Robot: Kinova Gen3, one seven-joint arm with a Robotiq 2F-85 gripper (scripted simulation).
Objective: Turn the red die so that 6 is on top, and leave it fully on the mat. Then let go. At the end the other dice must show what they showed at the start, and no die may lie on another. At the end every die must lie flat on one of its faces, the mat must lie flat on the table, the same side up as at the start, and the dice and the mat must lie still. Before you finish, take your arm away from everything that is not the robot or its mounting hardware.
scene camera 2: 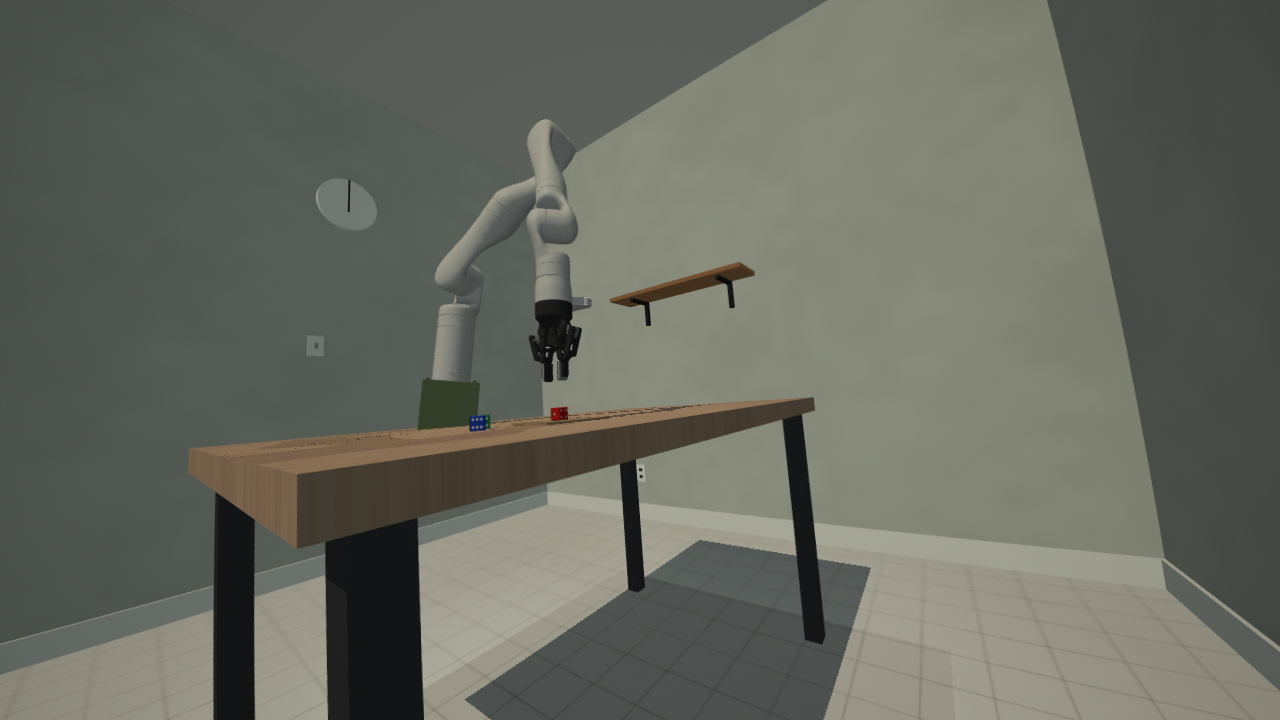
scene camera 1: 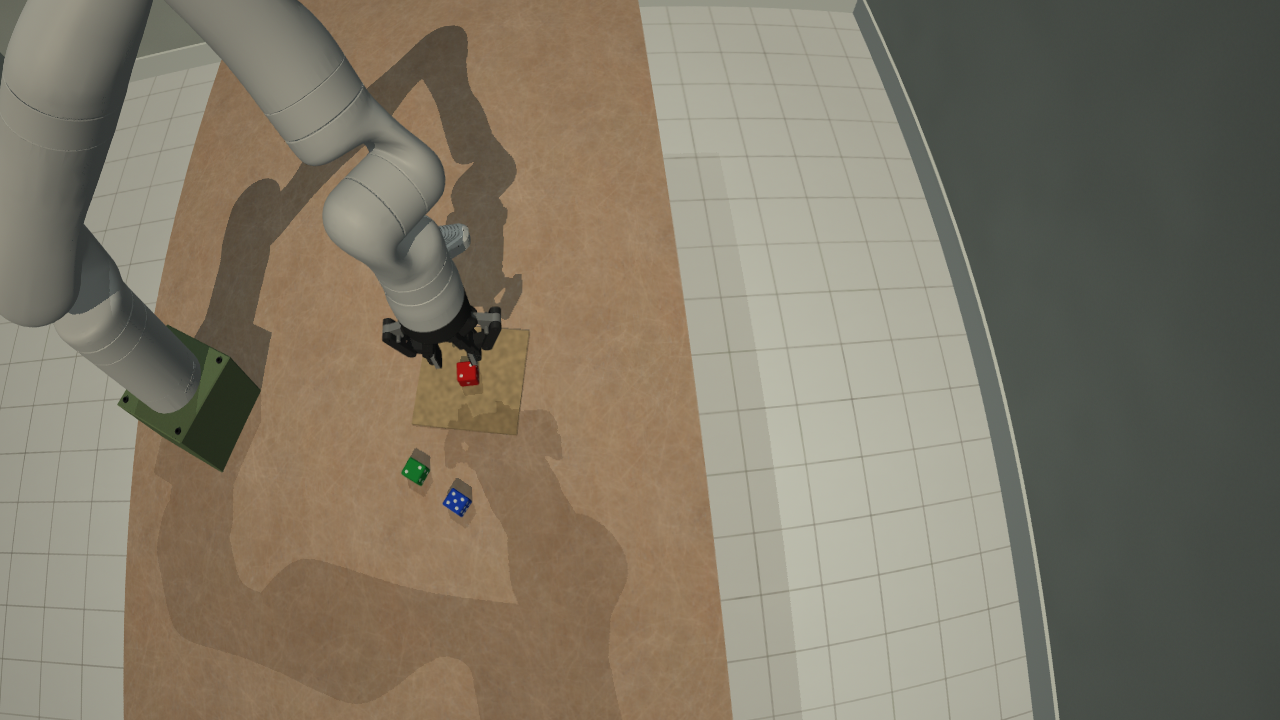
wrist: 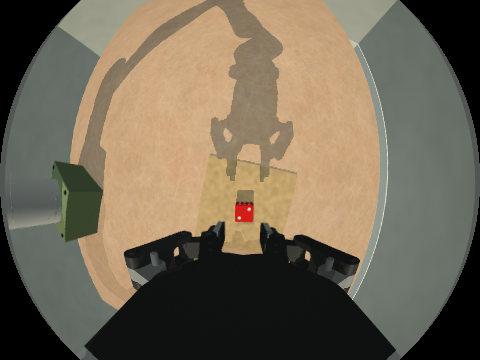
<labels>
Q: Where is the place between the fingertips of the gripper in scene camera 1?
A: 457, 359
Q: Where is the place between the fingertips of the gripper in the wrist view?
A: At 242, 231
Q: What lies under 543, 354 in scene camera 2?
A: The gripper.
</labels>
